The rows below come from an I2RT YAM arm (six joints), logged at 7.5 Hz.
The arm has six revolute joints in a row. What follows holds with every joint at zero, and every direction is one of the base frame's. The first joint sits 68 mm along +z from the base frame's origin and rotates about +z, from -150 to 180 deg. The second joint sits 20 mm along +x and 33.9 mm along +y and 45.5 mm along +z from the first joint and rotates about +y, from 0 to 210 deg. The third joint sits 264 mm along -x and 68.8 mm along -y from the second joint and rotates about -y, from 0 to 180 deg. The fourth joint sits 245 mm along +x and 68.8 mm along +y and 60 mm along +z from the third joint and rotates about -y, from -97 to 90 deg. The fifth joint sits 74 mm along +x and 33.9 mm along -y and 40.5 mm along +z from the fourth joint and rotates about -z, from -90 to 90 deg. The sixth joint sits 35.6 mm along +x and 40.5 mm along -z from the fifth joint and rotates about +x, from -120 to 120 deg. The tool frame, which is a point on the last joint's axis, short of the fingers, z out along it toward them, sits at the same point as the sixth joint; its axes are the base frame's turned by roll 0, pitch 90 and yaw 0 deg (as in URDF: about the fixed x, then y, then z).
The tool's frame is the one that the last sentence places.
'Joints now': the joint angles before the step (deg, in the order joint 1, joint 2, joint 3, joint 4, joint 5, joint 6). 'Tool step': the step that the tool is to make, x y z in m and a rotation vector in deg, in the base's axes. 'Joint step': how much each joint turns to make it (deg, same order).
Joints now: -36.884, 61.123, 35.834, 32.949, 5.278, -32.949
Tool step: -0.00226, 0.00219, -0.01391, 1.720, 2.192, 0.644
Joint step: 0.001, -0.523, -2.251, -1.069, -0.633, 0.130
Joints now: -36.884, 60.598, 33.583, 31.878, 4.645, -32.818
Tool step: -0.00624, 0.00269, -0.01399, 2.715, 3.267, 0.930
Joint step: -0.611, -1.640, -2.120, -3.782, -1.529, 0.262
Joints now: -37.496, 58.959, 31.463, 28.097, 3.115, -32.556
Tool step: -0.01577, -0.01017, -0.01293, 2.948, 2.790, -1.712
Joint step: -4.829, -1.223, -1.748, -3.518, -3.125, 0.394
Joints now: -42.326, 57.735, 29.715, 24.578, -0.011, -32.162
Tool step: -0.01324, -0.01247, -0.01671, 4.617, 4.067, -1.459
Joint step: -5.027, 0.634, -0.918, -4.590, -3.585, -0.001
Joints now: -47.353, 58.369, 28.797, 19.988, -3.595, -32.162
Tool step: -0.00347, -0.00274, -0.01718, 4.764, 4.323, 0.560
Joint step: -1.377, 1.248, -0.677, -4.545, -1.880, -0.459
